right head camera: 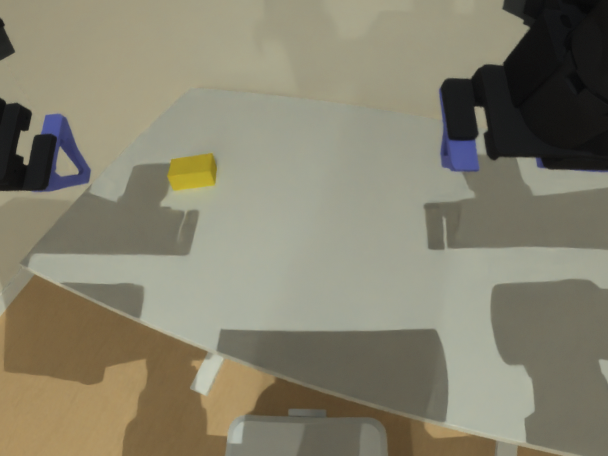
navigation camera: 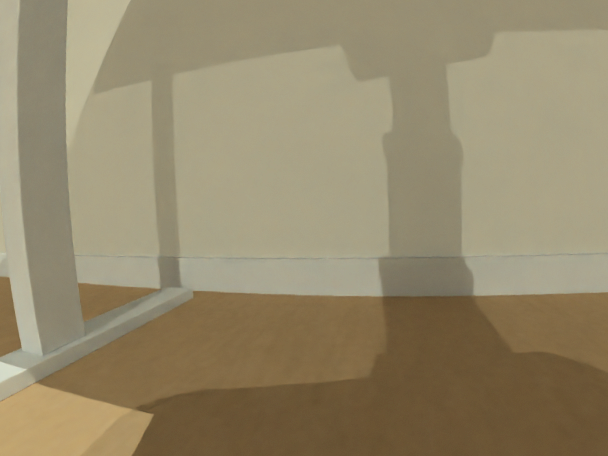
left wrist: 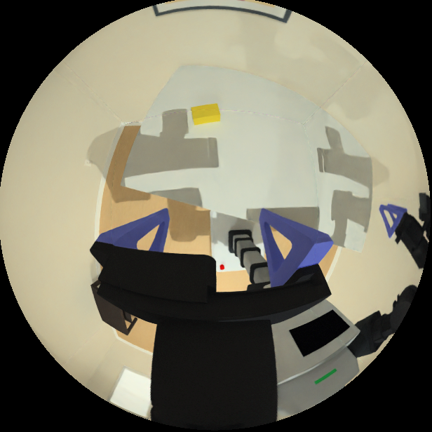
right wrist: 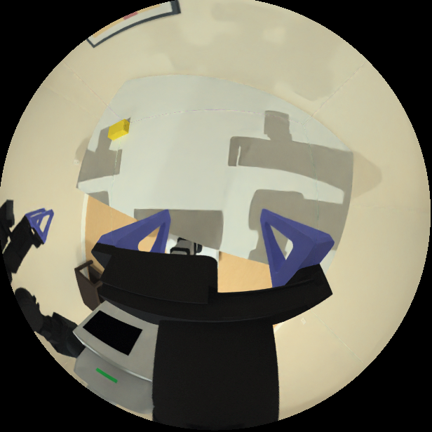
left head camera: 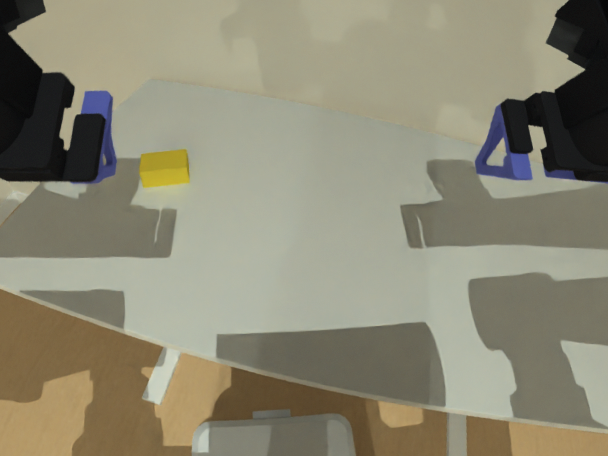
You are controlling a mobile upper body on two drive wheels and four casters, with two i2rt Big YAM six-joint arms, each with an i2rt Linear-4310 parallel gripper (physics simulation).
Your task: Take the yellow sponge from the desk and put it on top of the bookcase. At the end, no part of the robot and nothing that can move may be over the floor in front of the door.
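Places are measured from the left arm's base along level axes (x ahead, y left, z up), in metres.
Pixels of known places: left gripper, fingertip midpoint: [right head camera: 53, 177] [left head camera: 64, 168]; right gripper, fingertip midpoint: [right head camera: 491, 160] [left head camera: 512, 169].
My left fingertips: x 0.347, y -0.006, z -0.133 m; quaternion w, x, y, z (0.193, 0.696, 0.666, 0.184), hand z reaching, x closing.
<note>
Ahead of a thing's pixels: the offset from my left fingertips to its middle. "spot": to the spot under its first point. Level surfaces: height alone.
The yellow sponge {0.355 m ahead, 0.019 m left, 0.304 m down} [left head camera: 164, 168] [right head camera: 192, 171] [left wrist: 205, 114] [right wrist: 119, 130] lies on the left part of the pale grey desk {0.327 m down} [left head camera: 300, 225] [right head camera: 310, 225] [left wrist: 270, 170] [right wrist: 175, 160]. My left gripper [left head camera: 70, 175] [right head camera: 35, 175] [left wrist: 214, 213] is open and empty, and appears left of the sponge in the head views. My right gripper [left head camera: 537, 172] [right head camera: 515, 160] [right wrist: 215, 213] is open and empty, far to the right of the sponge. A dark brown open-sided piece, seemingly the bookcase [left wrist: 107, 307] [right wrist: 87, 292], shows partly at lower left in both wrist views; its top is hard to make out.
My white base [left head camera: 275, 440] [right head camera: 305, 440] is at the desk's near edge. A desk leg {spot: 0.419 m ahead, 0.121 m left, 0.993 m down} [navigation camera: 45, 175] stands at the left of the navigation view, on a foot bar [navigation camera: 125, 312]. A white panel [left wrist: 131, 390], possibly the door, shows at lower left. Walls lie behind the desk.
</note>
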